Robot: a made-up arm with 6 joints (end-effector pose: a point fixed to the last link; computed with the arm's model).
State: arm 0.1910 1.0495 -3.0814 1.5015 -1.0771 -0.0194
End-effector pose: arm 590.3 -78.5 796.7 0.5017 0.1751 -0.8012 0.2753
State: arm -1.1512 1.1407 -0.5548 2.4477 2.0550 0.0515
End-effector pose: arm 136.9 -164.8 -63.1 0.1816 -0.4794 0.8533 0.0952
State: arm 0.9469 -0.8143 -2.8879 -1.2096 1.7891 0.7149
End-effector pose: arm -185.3 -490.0 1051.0 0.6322 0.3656 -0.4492 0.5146
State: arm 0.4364 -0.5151 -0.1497 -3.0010 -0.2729 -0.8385
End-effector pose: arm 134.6 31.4 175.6 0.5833 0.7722 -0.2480 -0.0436
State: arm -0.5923 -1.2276 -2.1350 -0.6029 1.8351 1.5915
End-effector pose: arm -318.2 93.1 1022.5 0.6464 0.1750 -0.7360 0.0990
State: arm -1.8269 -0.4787 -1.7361 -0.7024 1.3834 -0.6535
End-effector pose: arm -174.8 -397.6 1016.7 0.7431 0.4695 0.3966 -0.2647
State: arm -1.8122 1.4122 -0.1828 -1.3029 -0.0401 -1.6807
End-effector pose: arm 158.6 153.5 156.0 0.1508 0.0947 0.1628 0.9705
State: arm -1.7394 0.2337 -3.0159 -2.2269 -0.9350 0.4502
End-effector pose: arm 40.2 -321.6 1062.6 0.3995 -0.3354 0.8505 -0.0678
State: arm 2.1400 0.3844 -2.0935 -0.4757 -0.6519 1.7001
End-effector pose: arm -423.4 454.5 918.2 0.5219 -0.5591 0.0468 -0.6425
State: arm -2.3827 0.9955 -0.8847 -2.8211 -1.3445 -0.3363
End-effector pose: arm -138.6 -147.0 183.8 0.5192 -0.0947 0.1305 0.8393
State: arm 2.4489 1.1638 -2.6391 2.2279 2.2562 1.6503
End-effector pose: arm -674.2 393.0 643.5 0.1323 -0.0078 -0.9514 0.2780
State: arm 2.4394 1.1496 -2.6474 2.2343 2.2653 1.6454
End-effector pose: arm -664.9 395.6 658.7 0.1475 -0.0054 -0.9510 0.2719
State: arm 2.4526 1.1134 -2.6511 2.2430 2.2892 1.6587
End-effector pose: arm -658.0 378.8 688.0 0.1598 0.0199 -0.9518 0.2609
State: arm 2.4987 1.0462 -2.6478 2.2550 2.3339 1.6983
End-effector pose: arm -651.4 334.3 735.5 0.1676 0.0773 -0.9525 0.2421
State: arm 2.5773 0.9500 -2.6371 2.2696 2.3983 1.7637
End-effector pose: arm -637.6 263.8 796.3 0.1705 0.1640 -0.9481 0.2125
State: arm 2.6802 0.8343 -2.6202 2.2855 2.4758 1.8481
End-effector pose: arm -608.6 178.1 860.7 0.1702 0.2677 -0.9328 0.1709
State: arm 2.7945 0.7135 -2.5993 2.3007 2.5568 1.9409
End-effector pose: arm -563.0 93.6 918.1 0.1695 0.3713 -0.9050 0.1202
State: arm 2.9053 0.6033 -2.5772 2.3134 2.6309 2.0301
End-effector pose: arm -509.0 24.6 961.7 0.1700 0.4596 -0.8691 0.0679
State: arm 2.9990 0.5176 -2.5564 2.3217 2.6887 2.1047
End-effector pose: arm -460.7 -23.1 989.5 0.1705 0.5239 -0.8342 0.0237
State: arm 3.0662 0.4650 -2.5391 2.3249 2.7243 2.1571
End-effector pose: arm -429.6 -51.6 1003.4 0.1682 0.5635 -0.8088 -0.0052
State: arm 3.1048 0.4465 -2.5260 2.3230 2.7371 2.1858
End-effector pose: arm -420.1 -66.6 1006.3 0.1605 0.5822 -0.7969 -0.0164
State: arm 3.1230 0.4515 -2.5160 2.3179 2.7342 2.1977
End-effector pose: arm -426.2 -74.3 1002.2 0.1482 0.5880 -0.7950 -0.0150
